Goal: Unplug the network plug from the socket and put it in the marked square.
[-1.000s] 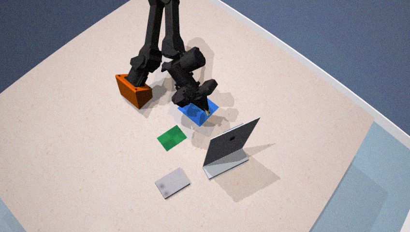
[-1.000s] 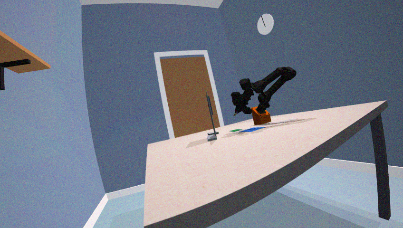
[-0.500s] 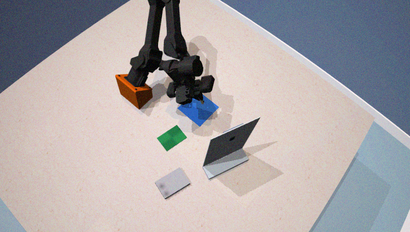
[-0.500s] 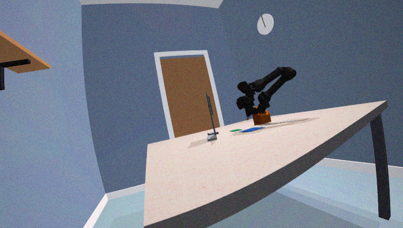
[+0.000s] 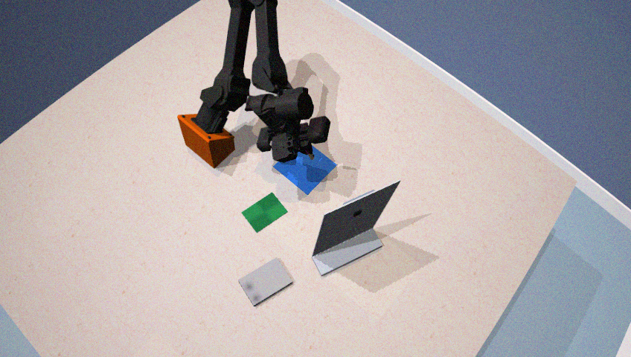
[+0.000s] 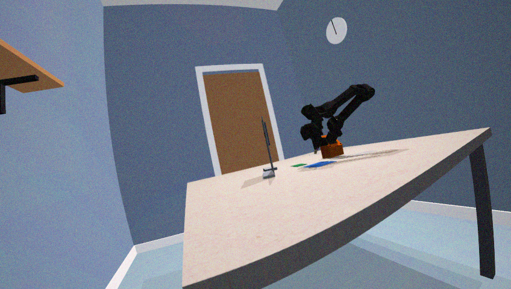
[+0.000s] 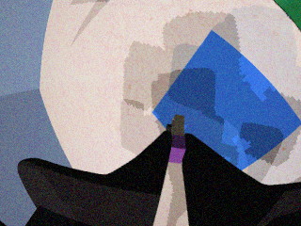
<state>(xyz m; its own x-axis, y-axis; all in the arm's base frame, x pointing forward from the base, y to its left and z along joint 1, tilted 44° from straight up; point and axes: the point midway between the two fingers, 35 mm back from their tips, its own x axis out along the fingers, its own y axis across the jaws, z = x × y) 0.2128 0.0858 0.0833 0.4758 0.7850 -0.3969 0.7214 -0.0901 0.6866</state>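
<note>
The blue marked square is 7 cm below my gripper tip and 1 cm behind it. From my gripper tip the other things lie so: purple network plug (right at my gripper tip); then green square (17 cm to the right, 7 cm below, 1 cm ahead); then upright grey panel (21 cm ahead, 10 cm to the right, 5 cm above).
</note>
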